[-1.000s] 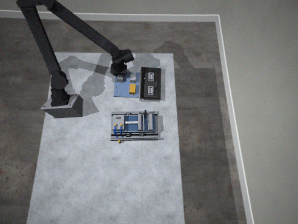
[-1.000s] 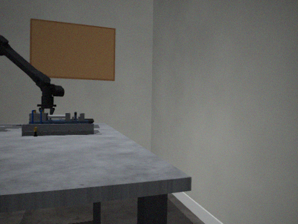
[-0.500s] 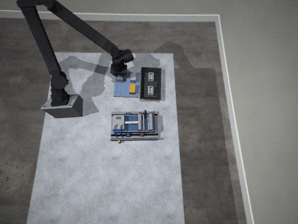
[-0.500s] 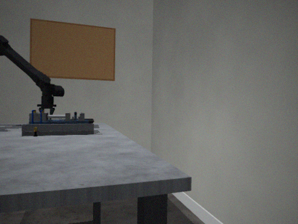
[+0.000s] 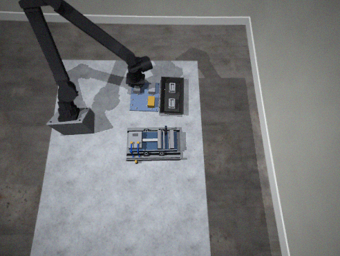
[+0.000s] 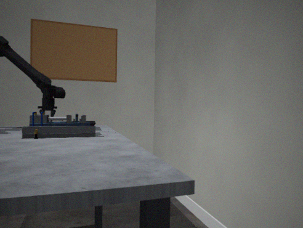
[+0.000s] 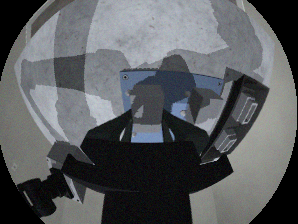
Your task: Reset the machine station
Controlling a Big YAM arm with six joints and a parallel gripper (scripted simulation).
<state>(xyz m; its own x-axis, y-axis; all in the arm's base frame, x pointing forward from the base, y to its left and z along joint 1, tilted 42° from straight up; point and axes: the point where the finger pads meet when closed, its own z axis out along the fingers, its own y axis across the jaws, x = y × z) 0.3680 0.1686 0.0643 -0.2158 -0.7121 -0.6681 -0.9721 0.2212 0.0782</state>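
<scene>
My hand is 2 cm above the gray block. The rest, counted from my hand: yellow brass blank: 11 cm to the right, 7 cm ahead, 2 cm below; vise: 35 cm to the right, 4 cm ahead; blue infeed plate: 5 cm to the right, 4 cm below, 4 cm ahead.
</scene>
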